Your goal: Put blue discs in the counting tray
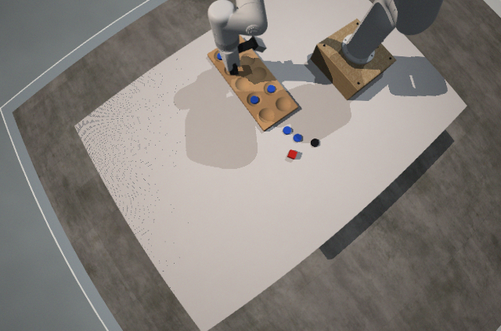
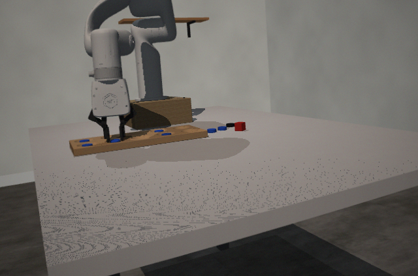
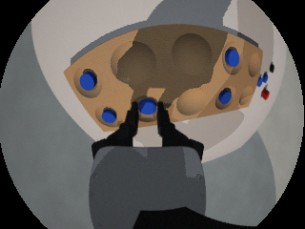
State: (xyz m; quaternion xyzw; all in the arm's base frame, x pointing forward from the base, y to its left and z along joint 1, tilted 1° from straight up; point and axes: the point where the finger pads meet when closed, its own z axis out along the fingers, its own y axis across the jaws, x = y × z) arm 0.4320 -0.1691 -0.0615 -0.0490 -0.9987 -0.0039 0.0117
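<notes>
Now: the wooden counting tray 4 cm behind my hand, 7 cm to the left of it and 3 cm below it. Round my hand: black disc (14 cm behind, 39 cm to the left, 3 cm below); red cube (4 cm behind, 39 cm to the left, 3 cm below).
</notes>
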